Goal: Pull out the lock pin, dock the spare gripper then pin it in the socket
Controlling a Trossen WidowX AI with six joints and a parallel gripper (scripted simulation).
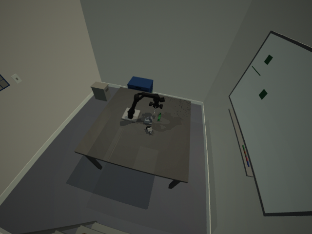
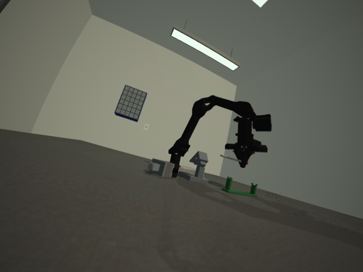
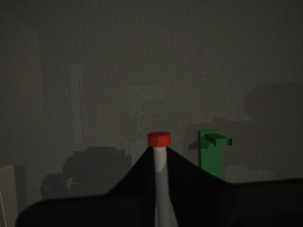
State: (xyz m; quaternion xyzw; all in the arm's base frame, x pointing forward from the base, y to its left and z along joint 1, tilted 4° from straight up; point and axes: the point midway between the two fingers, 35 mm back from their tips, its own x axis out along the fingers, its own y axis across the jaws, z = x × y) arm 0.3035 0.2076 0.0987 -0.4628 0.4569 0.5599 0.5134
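The green cradle is 8 cm ahead of my gripper tip, 7 cm to the right of it and 7 cm below it. Also, from my gripper tip: grey mount (3 cm behind, 19 cm to the right, 4 cm below); spare gripper (2 cm ahead, 34 cm to the right, 7 cm below).
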